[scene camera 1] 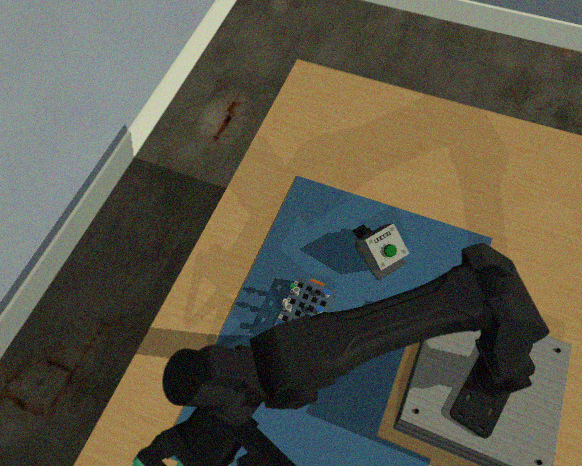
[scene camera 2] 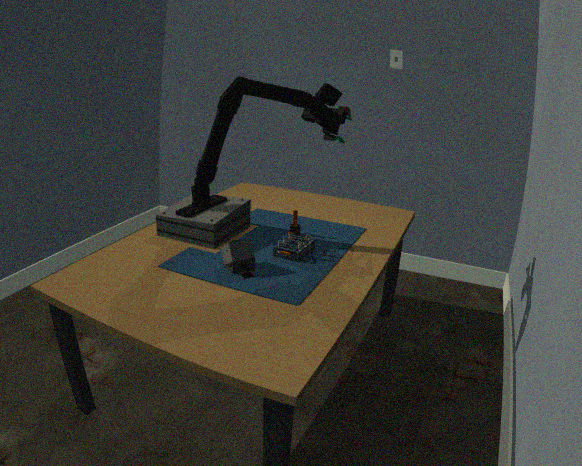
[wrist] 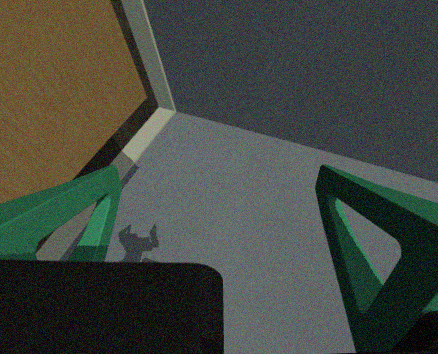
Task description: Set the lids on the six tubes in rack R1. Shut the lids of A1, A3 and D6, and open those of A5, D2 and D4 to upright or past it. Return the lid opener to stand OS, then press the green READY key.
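Observation:
My gripper [scene camera 2: 346, 129] [wrist: 218, 176] is open and empty, high above the table, its green fingers wide apart. The rack R1 [scene camera 1: 305, 301] [scene camera 2: 294, 248] stands on the blue mat, partly behind my arm in scene camera 1. It holds small tubes with clear, blue and green parts; the lid angles are too small to tell. The orange-handled lid opener [scene camera 2: 295, 220] stands upright in its dark stand [scene camera 2: 295, 230] beside the rack; in scene camera 1 my arm hides it. The green READY key [scene camera 1: 390, 250] is on top of a tilted grey box [scene camera 1: 373, 257] [scene camera 2: 239, 252].
The blue mat [scene camera 1: 300, 200] [scene camera 2: 190, 260] lies on the wooden table [scene camera 1: 320, 110] [scene camera 2: 200, 320]. My arm [scene camera 1: 380, 320] [scene camera 2: 215, 145] rises from a grey base block [scene camera 1: 540, 400] [scene camera 2: 187, 232] and spans over the mat. Walls stand beyond the table.

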